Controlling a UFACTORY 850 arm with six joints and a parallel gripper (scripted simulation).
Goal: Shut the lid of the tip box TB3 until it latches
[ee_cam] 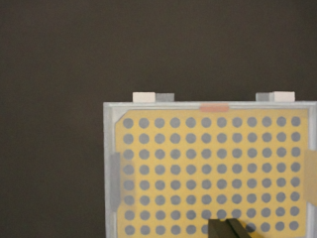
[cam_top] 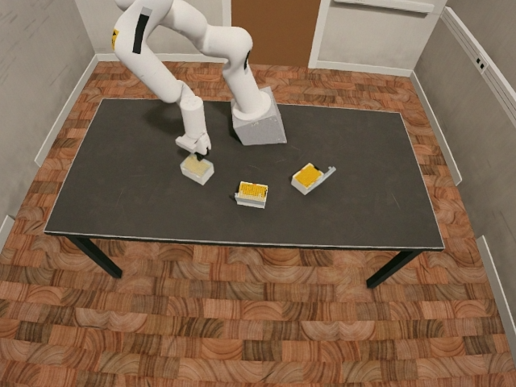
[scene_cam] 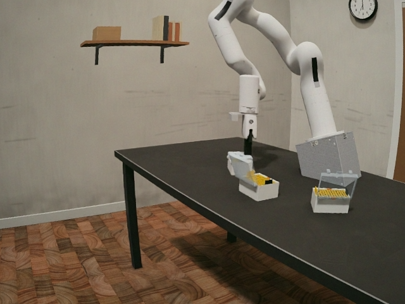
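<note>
Right now the label is 90 mm below my hand, 20 mm behind it and 10 mm to the left of it. Also, from my hand: box lid: 240 mm ahead, 210 mm to the left, 10 mm above; tip box: 220 mm to the left, 190 mm ahead, 30 mm below.
</note>
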